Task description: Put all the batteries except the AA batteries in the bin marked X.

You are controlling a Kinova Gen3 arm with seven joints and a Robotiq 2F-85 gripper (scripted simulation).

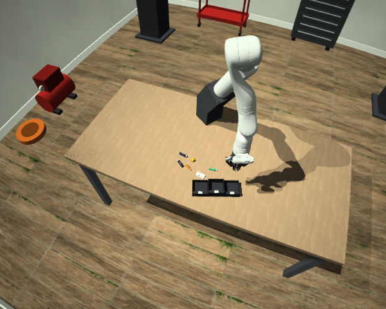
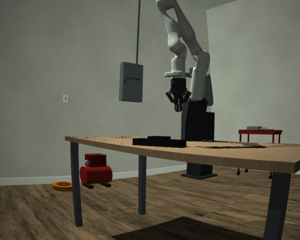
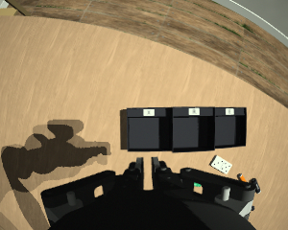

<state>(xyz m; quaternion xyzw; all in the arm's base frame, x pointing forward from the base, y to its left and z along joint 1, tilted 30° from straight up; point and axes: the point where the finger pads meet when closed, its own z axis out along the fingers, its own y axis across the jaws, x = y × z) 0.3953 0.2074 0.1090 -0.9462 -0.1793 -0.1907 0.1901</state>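
The orange battery lies 26 cm to the right of my hand and 18 cm below it. Also, from my hand: yellow die (6 cm behind, 26 cm to the right, 18 cm below); then white domino (1 cm ahead, 18 cm to the right, 18 cm below); then green battery (5 cm behind, 13 cm to the right, 18 cm below).
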